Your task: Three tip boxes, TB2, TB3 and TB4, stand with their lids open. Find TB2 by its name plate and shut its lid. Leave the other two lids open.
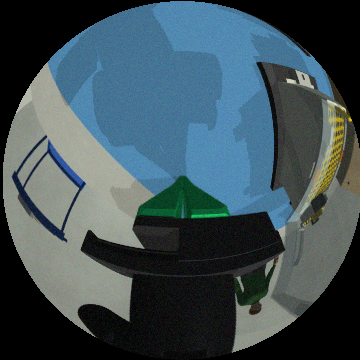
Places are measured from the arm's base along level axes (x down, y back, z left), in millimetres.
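Pixels of known places: gripper, fingertip midpoint: [182,180].
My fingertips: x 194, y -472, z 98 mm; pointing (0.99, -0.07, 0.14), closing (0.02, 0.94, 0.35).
Behind a point stands the place of what it marks.
My gripper [182,180] {x 194, y -472, z 98 mm}, with green fingertips, is shut and empty, its tips together over the near-left part of the blue surface. A tip box [300,130] {x 161, y -359, z 48 mm} with a dark grey body stands at the right, apart from the fingertips. It carries a white name plate [303,78], whose text I cannot read. Yellow perforated tip racks [334,140] show in its top. A see-through grey lid [320,250] stands open at the lower right, beside the box. A dark edge [292,37] at the upper right may belong to another box. I cannot tell which box is TB2.
A blue surface [200,30] lies under and ahead of the gripper, with a pale border [75,110] {x 193, y -539, z -31 mm} at the left. A dark blue frame [40,220] stands at the far left. A figure in green [252,287] shows at the lower right. Shadows fall across the blue surface.
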